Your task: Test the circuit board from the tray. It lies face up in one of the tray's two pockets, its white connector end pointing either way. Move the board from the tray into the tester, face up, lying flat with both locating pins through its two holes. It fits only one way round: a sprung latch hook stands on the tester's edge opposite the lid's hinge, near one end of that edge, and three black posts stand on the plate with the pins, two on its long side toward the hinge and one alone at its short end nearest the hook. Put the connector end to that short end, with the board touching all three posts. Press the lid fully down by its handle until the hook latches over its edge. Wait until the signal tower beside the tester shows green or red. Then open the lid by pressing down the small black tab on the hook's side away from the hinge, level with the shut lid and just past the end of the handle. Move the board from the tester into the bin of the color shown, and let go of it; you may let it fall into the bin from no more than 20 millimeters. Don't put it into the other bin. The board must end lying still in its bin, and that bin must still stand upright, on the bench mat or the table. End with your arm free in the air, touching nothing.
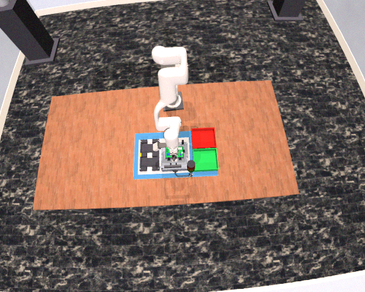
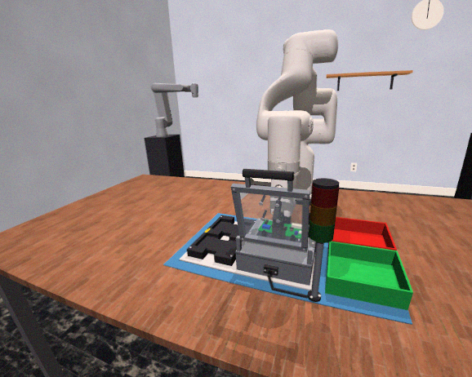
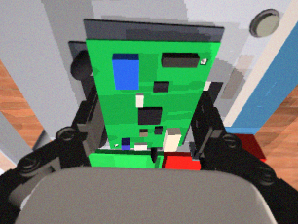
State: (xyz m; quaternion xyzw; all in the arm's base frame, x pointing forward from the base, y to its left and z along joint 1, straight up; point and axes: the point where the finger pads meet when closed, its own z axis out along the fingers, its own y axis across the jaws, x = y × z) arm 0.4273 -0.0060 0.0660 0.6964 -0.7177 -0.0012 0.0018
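Right now my hand is right at the green circuit board. Round my hand: small black tab (6 cm to the left, 6 cm behind, 1 cm above); then clear lid (12 cm ahead, 10 cm above); then tester plate (1 cm to the left, 1 cm below, 1 cm ahead).
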